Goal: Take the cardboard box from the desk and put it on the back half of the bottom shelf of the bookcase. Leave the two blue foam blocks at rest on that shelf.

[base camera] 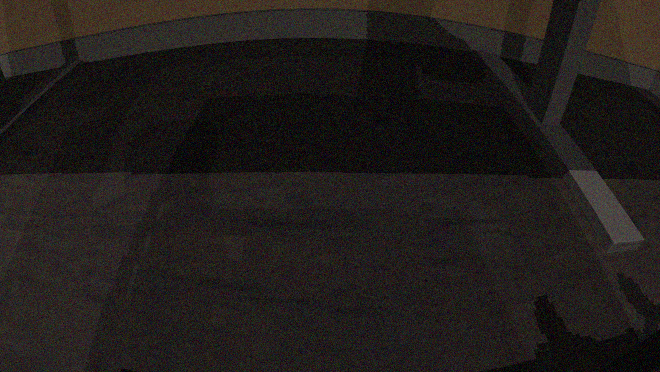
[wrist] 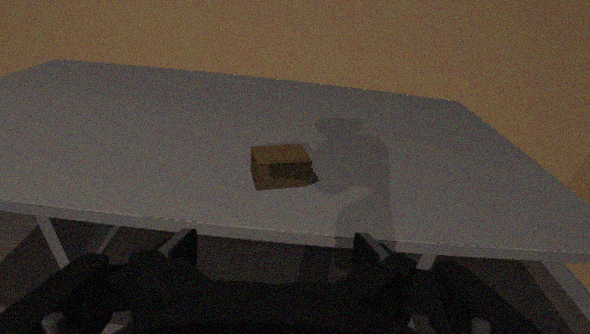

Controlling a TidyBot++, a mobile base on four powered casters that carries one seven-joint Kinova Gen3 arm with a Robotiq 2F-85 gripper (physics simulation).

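Frame: origin at the arm's base, x ahead, y left, z up, level; centimetres.
Seen in the pictures: gripper, fingertip midpoint: (wrist: 275,248).
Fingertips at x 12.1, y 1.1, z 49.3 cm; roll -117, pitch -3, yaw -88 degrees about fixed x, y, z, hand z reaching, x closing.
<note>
A point is followed by its place in that frame.
The cardboard box (wrist: 281,167) @(z 36.5, x 40.8, y 1.0 cm) sits on the grey desk (wrist: 150,120) @(z 32.3, x 62.3, y 31.9 cm) in the wrist view, a little left of the middle of the picture. A dark shape shows at its right lower corner, too dim to make out. My gripper (wrist: 275,248) @(z 49.3, x 12.1, y 1.1 cm) is open and empty. Its fingers show at the bottom of the wrist view, with the desk's near edge and the box beyond them. The bookcase and the two blue foam blocks do not show in either view.
In the base camera view, a desk leg (base camera: 565,65) @(z -23.3, x 64.6, y -47.8 cm) rises at the right from a long foot (base camera: 607,207) that reaches forward over the floor (base camera: 300,260) @(z -39.6, x 36.9, y 0.1 cm). A tan wall (base camera: 225,10) @(z -30.0, x 109.5, y 22.7 cm) (wrist: 300,35) @(z 47.6, x 109.5, y -1.4 cm) stands behind the desk. A shadow falls on the desk top right of the box.
</note>
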